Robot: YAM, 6 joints.
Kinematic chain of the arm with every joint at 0, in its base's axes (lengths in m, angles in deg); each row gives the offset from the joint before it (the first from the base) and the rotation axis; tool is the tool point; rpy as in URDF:
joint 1: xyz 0 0 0.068 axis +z
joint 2: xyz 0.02 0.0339 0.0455 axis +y
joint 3: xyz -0.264 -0.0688 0 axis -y
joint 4: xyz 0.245 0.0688 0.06 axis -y
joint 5: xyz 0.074 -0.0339 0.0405 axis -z
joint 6: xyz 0.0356 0 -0.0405 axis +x
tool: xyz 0 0 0 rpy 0 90 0
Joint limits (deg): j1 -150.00..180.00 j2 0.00..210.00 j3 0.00..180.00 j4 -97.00..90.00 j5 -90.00..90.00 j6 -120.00..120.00
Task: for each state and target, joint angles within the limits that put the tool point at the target. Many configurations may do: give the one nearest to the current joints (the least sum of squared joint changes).
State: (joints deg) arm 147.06 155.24 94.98 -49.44 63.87 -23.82
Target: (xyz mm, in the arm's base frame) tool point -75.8 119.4 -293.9
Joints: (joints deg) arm 135.07 205.81 93.14 -39.11 60.56 -23.82
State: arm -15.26 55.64 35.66 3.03 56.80 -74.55
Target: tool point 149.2 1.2 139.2
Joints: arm 11.79 51.56 11.29 -6.35 55.40 -74.55
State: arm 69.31 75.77 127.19 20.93 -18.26 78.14
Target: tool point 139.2 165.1 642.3
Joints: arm 47.35 80.28 113.66 17.20 -15.45 78.14
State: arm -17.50 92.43 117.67 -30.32 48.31 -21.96
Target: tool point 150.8 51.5 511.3
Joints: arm 27.52 61.67 96.86 -49.52 42.40 -21.96
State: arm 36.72 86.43 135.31 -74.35 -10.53 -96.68
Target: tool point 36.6 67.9 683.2
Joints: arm 54.15 82.11 158.30 -45.03 -16.47 -96.68
